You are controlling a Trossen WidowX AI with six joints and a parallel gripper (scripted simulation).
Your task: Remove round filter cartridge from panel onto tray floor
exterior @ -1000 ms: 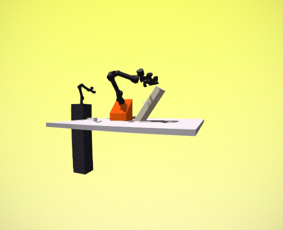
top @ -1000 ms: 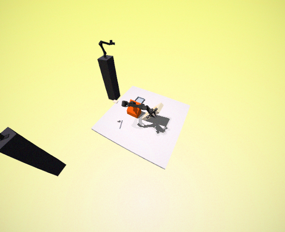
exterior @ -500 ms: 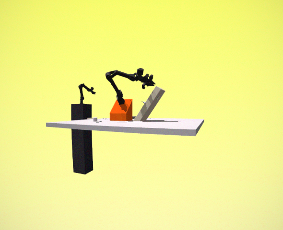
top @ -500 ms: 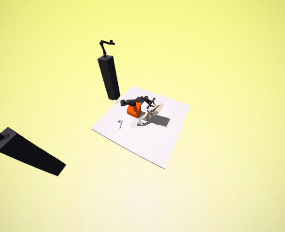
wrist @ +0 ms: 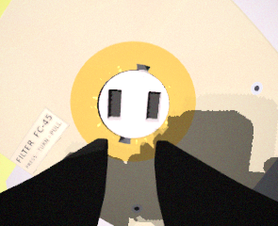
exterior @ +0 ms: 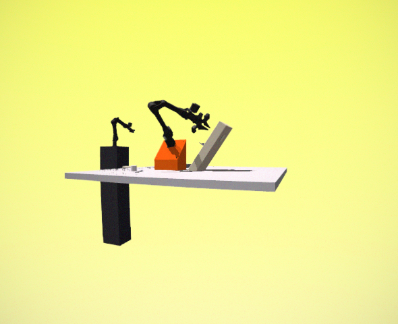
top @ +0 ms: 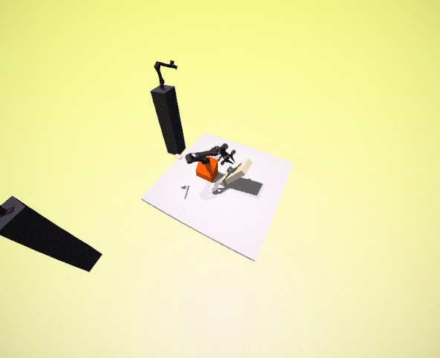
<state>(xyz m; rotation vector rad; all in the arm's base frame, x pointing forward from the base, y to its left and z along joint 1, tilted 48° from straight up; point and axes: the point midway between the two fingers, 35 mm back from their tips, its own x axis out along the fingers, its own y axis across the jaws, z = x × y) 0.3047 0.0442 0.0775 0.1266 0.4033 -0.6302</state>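
The white round filter cartridge is 6 cm ahead of my gripper tip, 5 cm below it and 1 cm to the right of it. Round my gripper tip: beige service panel (12 cm below, 2 cm ahead); then grey square tray (36 cm behind, 32 cm to the left, 29 cm below).
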